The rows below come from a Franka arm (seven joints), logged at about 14 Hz.
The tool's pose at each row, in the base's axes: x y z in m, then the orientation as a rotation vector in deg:
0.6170 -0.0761 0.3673 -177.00 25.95 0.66
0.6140 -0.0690 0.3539 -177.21 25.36 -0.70
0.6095 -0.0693 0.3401 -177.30 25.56 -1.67
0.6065 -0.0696 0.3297 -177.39 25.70 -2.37
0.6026 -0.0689 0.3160 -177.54 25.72 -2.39
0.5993 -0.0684 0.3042 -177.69 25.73 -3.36
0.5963 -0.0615 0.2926 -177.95 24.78 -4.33
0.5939 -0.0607 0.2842 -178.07 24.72 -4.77
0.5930 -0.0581 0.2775 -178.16 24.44 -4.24
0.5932 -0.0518 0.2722 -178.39 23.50 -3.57
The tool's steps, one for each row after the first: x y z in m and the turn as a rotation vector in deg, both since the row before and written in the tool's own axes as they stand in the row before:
-0.0048 -0.0057 0.0136 0.00 0.88 -0.40
-0.0043 0.0018 0.0137 -0.04 0.63 0.11
-0.0030 0.0013 0.0103 -0.05 0.46 0.08
-0.0043 0.0007 0.0136 -0.15 0.03 0.00
-0.0036 0.0006 0.0117 -0.07 0.63 -0.01
-0.0052 -0.0056 0.0115 -0.04 0.63 -0.63
-0.0029 0.0000 0.0083 -0.08 0.29 -0.05
-0.0019 -0.0022 0.0066 -0.08 -0.33 -0.19
-0.0017 -0.0061 0.0053 -0.13 -0.41 -0.61

